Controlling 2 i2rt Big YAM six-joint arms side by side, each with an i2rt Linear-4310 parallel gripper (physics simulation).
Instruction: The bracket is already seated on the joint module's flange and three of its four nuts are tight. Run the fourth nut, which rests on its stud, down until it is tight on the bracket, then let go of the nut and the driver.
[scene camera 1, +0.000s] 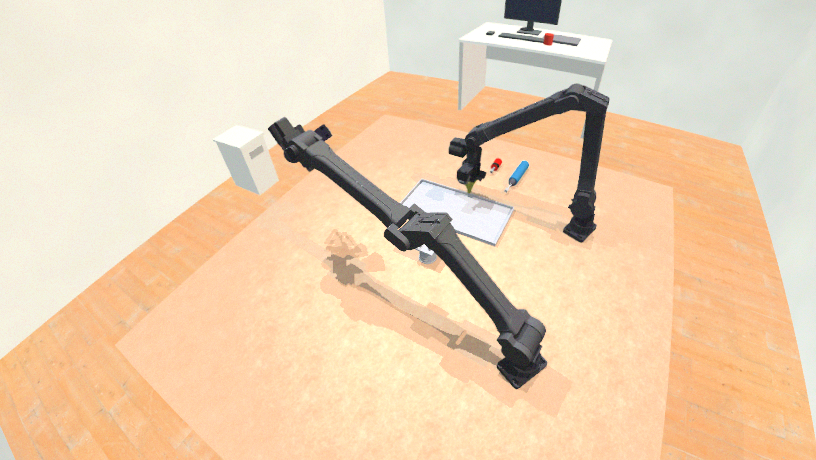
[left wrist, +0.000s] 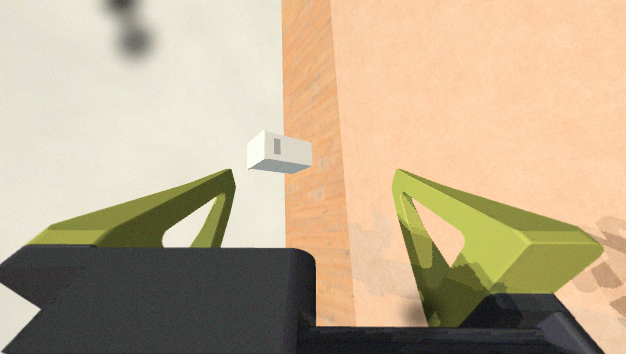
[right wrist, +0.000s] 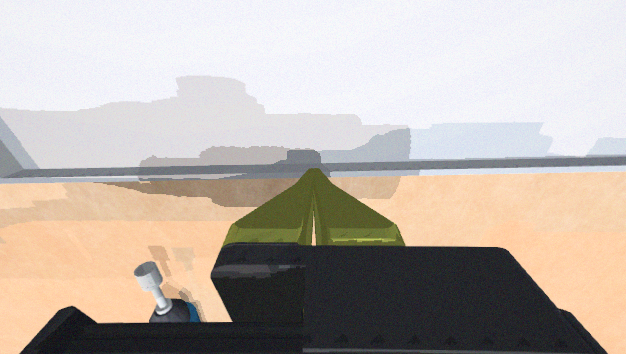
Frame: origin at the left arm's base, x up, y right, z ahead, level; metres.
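Where they show: left gripper, fingertip midpoint: (left wrist: 313, 177); right gripper, fingertip midpoint: (scene camera 1: 469, 192) (right wrist: 313, 177); left arm's base, link origin: (scene camera 1: 521, 365); right arm's base, link origin: (scene camera 1: 579, 229).
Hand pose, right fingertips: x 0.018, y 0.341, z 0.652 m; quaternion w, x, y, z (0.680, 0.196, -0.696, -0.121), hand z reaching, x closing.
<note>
Things, the pixels of their top centre, and the offset from my right fingertips. "spot": a spot on its surface instead.
- joint module, top centre: (scene camera 1: 427, 242) dx +0.057, dy -0.329, dz -0.174 m
- blue driver, surface spot: (right wrist: 170, 311) spot: dx +0.006, dy +0.174, dz -0.055 m
- shorter red driver, top centre: (scene camera 1: 495, 163) dx +0.017, dy +0.216, dz +0.079 m
- shallow white tray, top centre: (scene camera 1: 454, 207) dx -0.002, dy -0.104, dz -0.036 m
The joint module (scene camera 1: 426, 257) stands below the tray in the scene view, partly hidden behind the left arm; its bracket and nuts are too hidden or small to make out. A blue driver (scene camera 1: 518, 173) (right wrist: 170, 311) with a silver socket lies on the mat. A shorter red driver (scene camera 1: 496, 165) lies beside it. My right gripper (scene camera 1: 469, 193) (right wrist: 313, 177) is shut and empty, fingertips together, pointing down over the tray's far edge, to the left of both drivers in the scene view. My left gripper (left wrist: 313, 177) is open and empty, raised away from the module; its fingers are hidden in the scene view.
A shallow white tray (scene camera 1: 485, 225) (right wrist: 450, 60) with a grey rim lies between the module and the drivers. The left arm stretches over the module and mat. A white box (scene camera 1: 248, 162) (left wrist: 280, 151) stands by the wall. A white desk (scene camera 1: 537, 48) stands at the back.
</note>
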